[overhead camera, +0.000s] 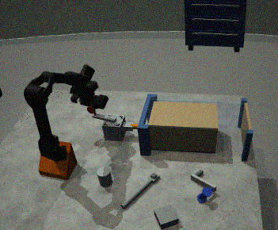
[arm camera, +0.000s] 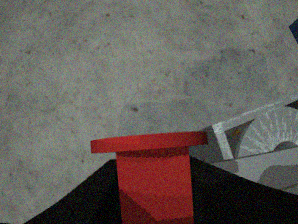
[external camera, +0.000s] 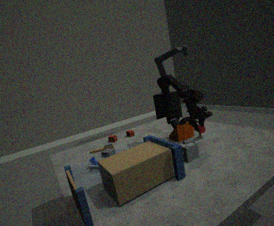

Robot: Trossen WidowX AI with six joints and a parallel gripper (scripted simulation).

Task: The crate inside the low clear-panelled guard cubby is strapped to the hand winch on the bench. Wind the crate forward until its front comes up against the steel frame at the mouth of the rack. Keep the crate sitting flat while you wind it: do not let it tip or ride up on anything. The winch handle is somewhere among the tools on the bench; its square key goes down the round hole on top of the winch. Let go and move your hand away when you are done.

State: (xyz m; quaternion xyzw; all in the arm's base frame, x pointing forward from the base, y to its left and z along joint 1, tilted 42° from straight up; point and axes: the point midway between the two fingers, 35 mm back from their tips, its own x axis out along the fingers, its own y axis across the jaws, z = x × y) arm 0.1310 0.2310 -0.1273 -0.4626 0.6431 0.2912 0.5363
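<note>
Right now the grey winch is 70 mm ahead of my gripper tip, 60 mm to the right of it and 100 mm below it. From my gripper tip the other things lie so: red handle 10 mm behind, 20 mm to the right; then winch handle with red knob 30 mm ahead, 30 mm to the right, 30 mm below; then grey block 330 mm ahead, 540 mm to the right, 120 mm below.
</note>
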